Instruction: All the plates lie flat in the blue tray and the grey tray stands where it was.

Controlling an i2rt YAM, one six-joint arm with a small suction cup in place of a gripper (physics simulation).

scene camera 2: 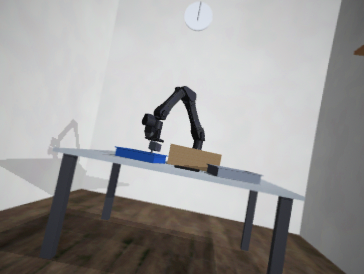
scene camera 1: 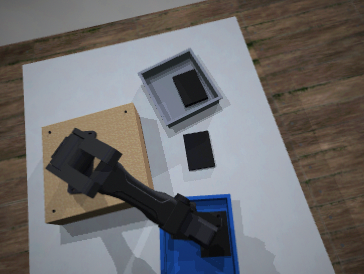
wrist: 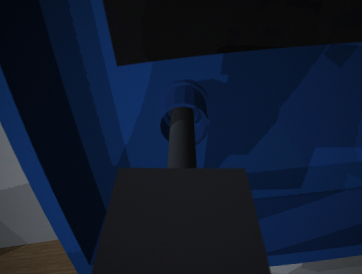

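Seen in the pictures: hand, tool point: [wrist: 182, 94]; arm's base, link origin: [scene camera 2: 196, 151].
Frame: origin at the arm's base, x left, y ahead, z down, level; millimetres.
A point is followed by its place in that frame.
Note:
My suction gripper [scene camera 2: 152, 150] [wrist: 185, 96] is down inside the blue tray [scene camera 1: 184, 257] {x -289, y 305, z 106 mm} [scene camera 2: 135, 155] {x -226, y 452, z 86 mm} [wrist: 145, 95] {x -169, y 331, z 106 mm}, its cup on the tray's bare floor beside a dark plate [scene camera 1: 223, 250] {x -272, y 425, z 95 mm} [wrist: 240, 25] {x -221, y 367, z 95 mm}. The cup is shut on the tray. That plate lies in the tray, partly hidden by the arm in scene camera 1. A second dark plate [scene camera 1: 200, 151] {x 47, y 371, z 98 mm} [scene camera 2: 187, 168] {x 67, y 409, z 101 mm} lies flat on the table between the trays. A third dark plate [scene camera 1: 191, 89] {x 287, y 349, z 85 mm} is in the grey tray [scene camera 1: 162, 96] {x 275, y 237, z 106 mm} [scene camera 2: 237, 174] {x 329, y 404, z 79 mm}, toward its right side.
The tan block [scene camera 1: 95, 122] {x 133, y 28, z 0 mm} [scene camera 2: 192, 157] {x 28, y 187, z 41 mm} carrying the arm's base stands left of the table plate in scene camera 1, close to the blue tray. The white table [scene camera 1: 260, 165] {x -8, y 572, z 108 mm} ends along its right edge, with wooden floor [scene camera 1: 310, 125] beyond.

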